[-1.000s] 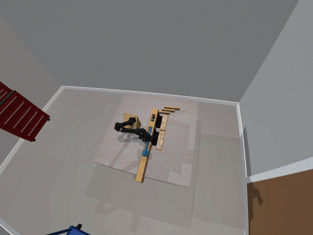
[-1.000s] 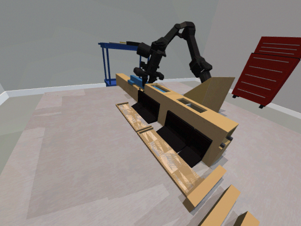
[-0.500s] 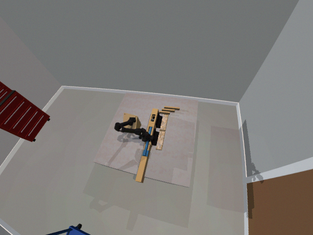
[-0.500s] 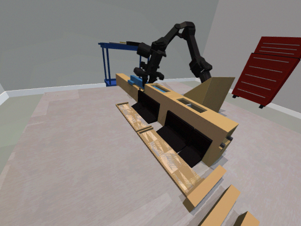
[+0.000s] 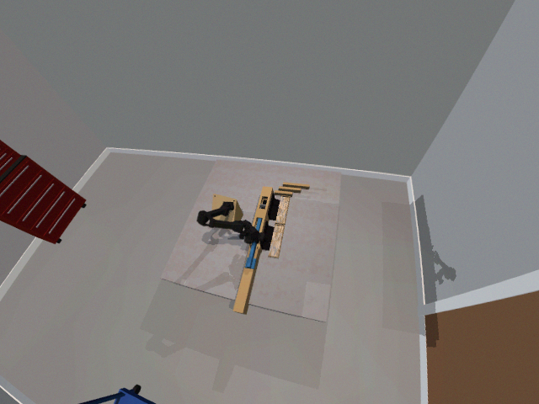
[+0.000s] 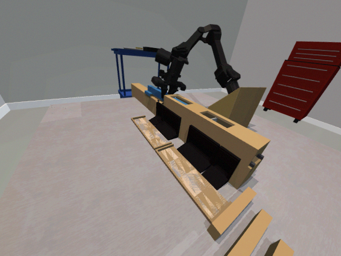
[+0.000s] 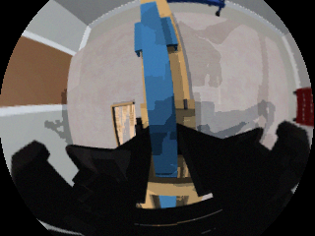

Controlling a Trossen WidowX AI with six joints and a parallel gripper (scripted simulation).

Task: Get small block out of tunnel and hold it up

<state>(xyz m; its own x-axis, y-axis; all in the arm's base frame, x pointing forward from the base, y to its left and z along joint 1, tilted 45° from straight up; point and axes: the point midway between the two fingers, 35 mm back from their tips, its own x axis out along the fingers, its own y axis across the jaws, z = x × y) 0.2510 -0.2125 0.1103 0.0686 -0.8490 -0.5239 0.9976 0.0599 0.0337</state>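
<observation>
My gripper tip is now 20 mm short of the tan covered tunnel, 30 mm to the right of it and 50 mm above it.
</observation>
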